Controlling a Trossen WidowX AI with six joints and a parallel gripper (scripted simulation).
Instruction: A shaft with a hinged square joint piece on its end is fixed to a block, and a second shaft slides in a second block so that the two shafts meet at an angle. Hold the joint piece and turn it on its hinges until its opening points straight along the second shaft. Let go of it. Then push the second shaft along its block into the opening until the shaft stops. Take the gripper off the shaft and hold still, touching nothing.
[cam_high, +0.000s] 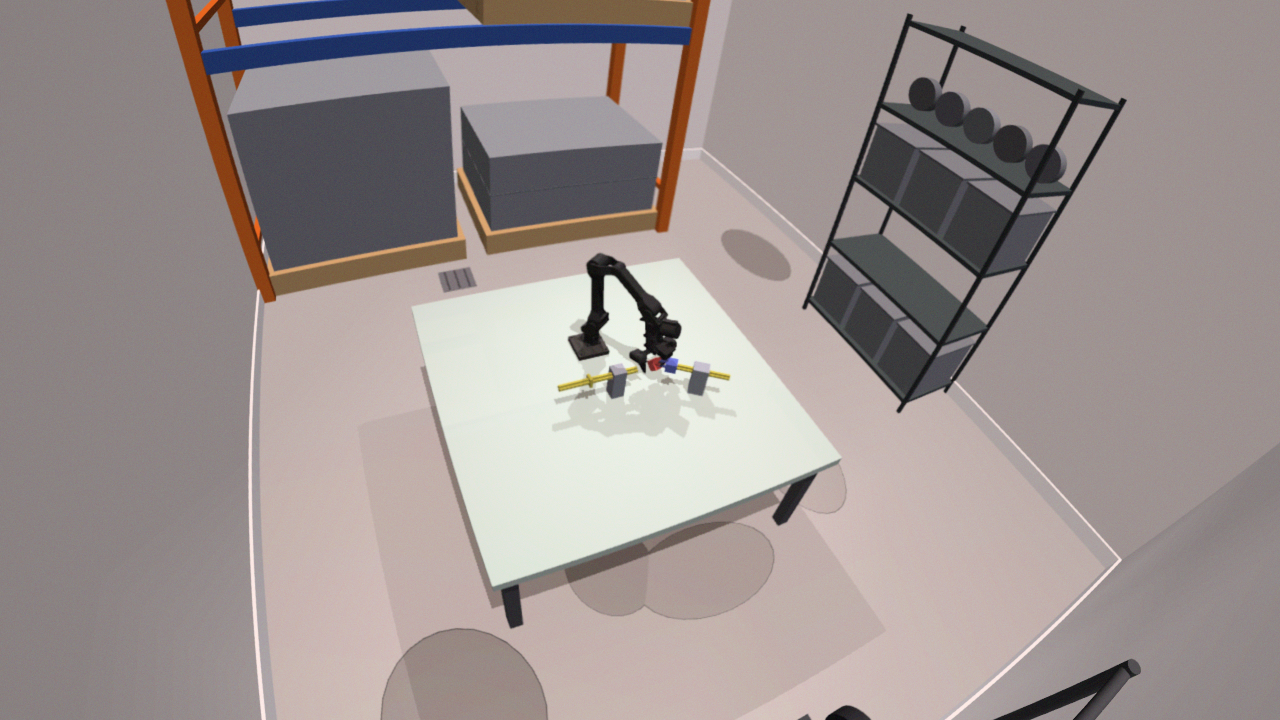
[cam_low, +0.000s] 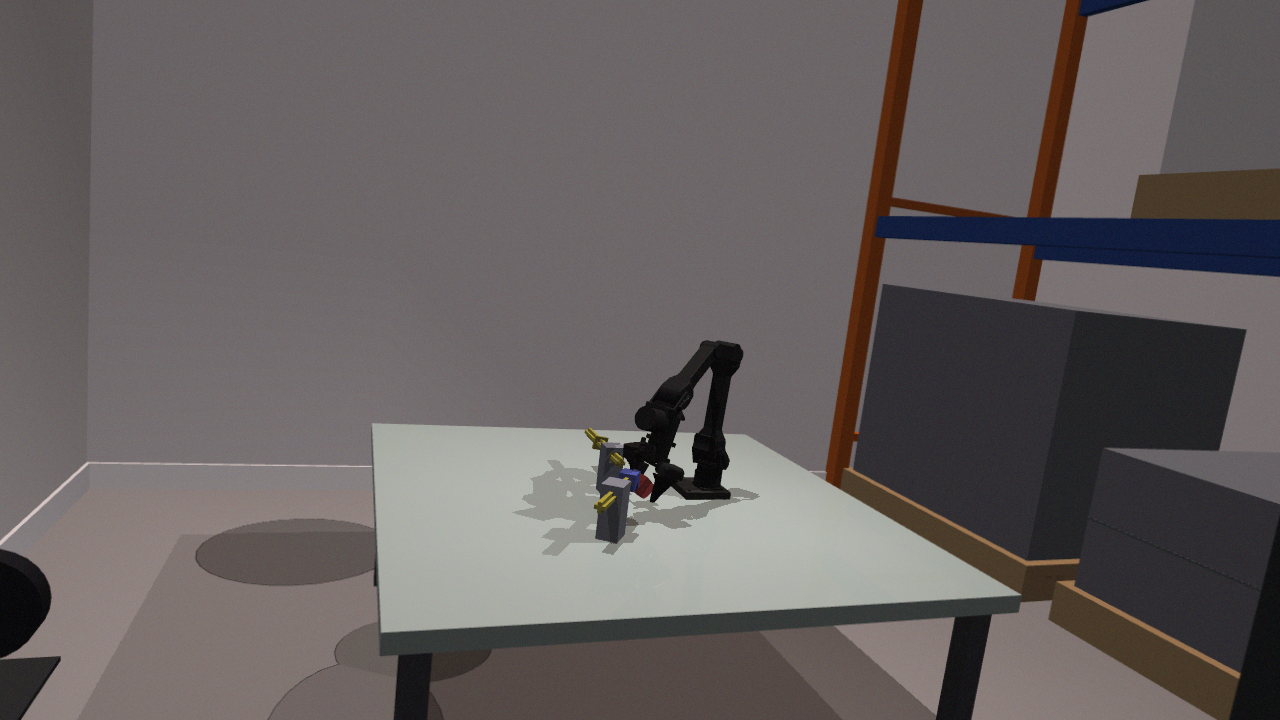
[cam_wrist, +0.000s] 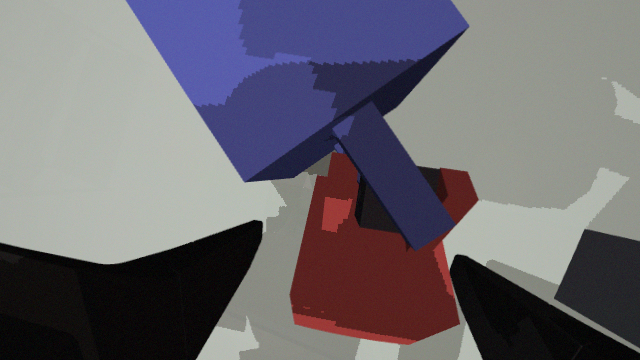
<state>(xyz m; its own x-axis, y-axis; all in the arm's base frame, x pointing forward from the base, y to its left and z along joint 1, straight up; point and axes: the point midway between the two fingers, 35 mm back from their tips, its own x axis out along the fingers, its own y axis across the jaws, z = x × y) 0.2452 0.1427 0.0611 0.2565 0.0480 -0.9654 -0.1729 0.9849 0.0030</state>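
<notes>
My gripper tip is 1 cm short of the red joint piece and 3 cm below it.
</notes>
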